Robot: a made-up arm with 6 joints. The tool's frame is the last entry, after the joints. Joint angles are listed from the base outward.
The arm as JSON. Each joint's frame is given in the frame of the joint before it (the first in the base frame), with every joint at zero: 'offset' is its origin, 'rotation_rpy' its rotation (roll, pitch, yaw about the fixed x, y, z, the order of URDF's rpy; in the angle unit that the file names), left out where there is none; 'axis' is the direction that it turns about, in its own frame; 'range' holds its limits. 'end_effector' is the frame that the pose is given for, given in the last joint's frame.
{
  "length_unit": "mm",
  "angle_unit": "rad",
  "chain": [
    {
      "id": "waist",
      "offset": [
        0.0,
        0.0,
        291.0
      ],
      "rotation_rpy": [
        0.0,
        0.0,
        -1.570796
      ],
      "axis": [
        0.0,
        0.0,
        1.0
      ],
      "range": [
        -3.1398,
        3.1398
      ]
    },
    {
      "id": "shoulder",
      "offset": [
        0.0,
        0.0,
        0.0
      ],
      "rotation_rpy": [
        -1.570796,
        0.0,
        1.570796
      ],
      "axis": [
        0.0,
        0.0,
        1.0
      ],
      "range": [
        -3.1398,
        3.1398
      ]
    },
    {
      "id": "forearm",
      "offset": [
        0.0,
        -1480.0,
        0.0
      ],
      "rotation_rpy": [
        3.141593,
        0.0,
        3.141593
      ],
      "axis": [
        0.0,
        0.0,
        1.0
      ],
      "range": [
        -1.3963,
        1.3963
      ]
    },
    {
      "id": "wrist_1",
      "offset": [
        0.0,
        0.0,
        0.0
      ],
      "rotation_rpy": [
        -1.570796,
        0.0,
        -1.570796
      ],
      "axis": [
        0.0,
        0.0,
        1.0
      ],
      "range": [
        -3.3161,
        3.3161
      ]
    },
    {
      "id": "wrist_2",
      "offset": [
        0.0,
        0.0,
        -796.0
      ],
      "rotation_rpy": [
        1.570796,
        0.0,
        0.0
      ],
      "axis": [
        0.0,
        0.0,
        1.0
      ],
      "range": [
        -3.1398,
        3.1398
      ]
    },
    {
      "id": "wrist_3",
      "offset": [
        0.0,
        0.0,
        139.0
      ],
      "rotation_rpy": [
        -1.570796,
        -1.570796,
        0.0
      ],
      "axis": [
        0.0,
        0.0,
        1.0
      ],
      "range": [
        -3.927,
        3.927
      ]
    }
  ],
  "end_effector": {
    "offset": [
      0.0,
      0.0,
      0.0
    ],
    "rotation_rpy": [
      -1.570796,
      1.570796,
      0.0
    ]
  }
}
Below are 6 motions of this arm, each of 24 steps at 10 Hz.
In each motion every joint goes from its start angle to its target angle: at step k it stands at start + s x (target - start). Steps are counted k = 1, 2, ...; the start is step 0. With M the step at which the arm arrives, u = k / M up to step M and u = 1 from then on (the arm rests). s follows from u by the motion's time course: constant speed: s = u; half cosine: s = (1 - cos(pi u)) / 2; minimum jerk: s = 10 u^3 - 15 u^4 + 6 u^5.
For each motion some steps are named. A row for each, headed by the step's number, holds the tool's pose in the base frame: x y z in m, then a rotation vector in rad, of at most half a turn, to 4 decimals.
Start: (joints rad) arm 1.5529 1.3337 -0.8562 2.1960 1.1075 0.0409
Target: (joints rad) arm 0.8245 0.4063 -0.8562 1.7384 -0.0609 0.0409
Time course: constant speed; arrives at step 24
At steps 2, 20, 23, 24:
2: 0.0093 1.0988 0.0070 0.4439 -0.4158 -2.4443
20: 0.5826 0.8651 0.7783 -1.9062 0.1621 2.0326
23: 0.6242 0.7568 0.8961 -1.9758 0.2350 1.7187
24: 0.6327 0.7184 0.9336 -1.9911 0.2647 1.6148

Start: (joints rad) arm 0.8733 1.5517 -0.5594 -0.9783 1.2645 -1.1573
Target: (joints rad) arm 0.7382 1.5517 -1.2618 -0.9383 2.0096 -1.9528
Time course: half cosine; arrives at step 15
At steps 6, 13, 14, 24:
6: 0.6254 0.5623 -0.1644 0.7860 0.3127 -0.4676
13: 0.5668 0.4103 0.1451 0.9877 0.2611 -0.3465
14: 0.5660 0.4053 0.1629 1.0007 0.2648 -0.3399
24: 0.5657 0.4036 0.1689 1.0052 0.2662 -0.3377

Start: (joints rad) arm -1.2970 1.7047 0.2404 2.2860 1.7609 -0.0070
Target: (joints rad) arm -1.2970 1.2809 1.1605 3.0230 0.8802 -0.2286
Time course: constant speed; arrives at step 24
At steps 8, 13, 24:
8: 0.6415 -1.8627 -0.3329 -0.5479 0.3326 1.1561
13: 0.6891 -1.9920 -0.0568 -0.9052 0.6618 1.1322
24: 0.7306 -2.0908 0.6348 -1.6823 1.3784 0.7240

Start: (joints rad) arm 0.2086 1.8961 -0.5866 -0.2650 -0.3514 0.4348
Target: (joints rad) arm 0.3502 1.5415 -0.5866 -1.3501 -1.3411 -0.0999
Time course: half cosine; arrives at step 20
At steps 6, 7, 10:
6: 0.8039 0.0686 -0.5618 0.0343 2.9177 -0.0638
7: 0.8156 0.0845 -0.5363 0.1269 2.9379 -0.1838
10: 0.8490 0.1436 -0.4506 0.4848 2.9618 -0.5482

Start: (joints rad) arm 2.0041 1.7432 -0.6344 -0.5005 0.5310 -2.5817
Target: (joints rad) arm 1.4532 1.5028 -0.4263 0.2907 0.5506 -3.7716
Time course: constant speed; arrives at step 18
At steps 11, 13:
11: 0.0348 1.0816 -0.4312 1.2836 1.1707 -1.2609
13: 0.0989 1.1233 -0.4168 1.3782 1.1816 -1.3647

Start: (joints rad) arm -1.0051 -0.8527 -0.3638 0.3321 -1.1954 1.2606
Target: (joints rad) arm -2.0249 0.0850 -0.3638 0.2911 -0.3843 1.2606
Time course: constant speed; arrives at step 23
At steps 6, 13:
6: -0.1507 0.0411 1.7408 -0.7326 1.5204 -0.6593
13: -0.1359 -0.3263 1.7041 -0.5221 1.6338 -0.7901

